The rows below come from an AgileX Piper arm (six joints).
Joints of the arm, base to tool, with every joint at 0 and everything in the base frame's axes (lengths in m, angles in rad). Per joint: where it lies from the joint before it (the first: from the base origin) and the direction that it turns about. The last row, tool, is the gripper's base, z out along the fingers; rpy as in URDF.
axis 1: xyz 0 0 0.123 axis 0 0 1
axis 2: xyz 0 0 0 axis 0 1 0
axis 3: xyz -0.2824 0 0.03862 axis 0 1 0
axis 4: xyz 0.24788 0 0.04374 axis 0.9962 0 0.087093
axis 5: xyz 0 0 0 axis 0 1 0
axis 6: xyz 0.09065 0 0.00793 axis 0.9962 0 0.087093
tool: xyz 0 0 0 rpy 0 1.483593 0
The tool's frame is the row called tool.
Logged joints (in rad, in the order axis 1, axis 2, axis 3, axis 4, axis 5, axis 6), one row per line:
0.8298, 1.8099, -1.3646, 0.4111, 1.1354, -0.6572
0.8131, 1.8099, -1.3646, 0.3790, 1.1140, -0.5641
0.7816, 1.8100, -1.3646, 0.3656, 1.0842, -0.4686
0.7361, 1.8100, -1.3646, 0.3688, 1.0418, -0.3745
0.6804, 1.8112, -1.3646, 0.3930, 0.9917, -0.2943
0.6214, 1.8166, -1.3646, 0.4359, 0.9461, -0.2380
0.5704, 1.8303, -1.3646, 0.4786, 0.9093, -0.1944
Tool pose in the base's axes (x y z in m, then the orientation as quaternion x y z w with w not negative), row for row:
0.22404, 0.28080, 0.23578, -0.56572, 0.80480, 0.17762, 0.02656
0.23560, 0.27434, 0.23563, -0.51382, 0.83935, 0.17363, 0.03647
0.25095, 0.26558, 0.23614, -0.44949, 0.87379, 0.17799, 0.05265
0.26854, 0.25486, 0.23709, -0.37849, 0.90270, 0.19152, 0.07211
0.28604, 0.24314, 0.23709, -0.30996, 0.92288, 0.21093, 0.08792
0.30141, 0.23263, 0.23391, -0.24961, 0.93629, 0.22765, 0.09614
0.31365, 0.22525, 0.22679, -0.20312, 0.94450, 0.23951, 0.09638
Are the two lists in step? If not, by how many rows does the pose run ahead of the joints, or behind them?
The pose runs 1 row ahead of the joints: the pose in row i belongs to the joints in row i + 1.
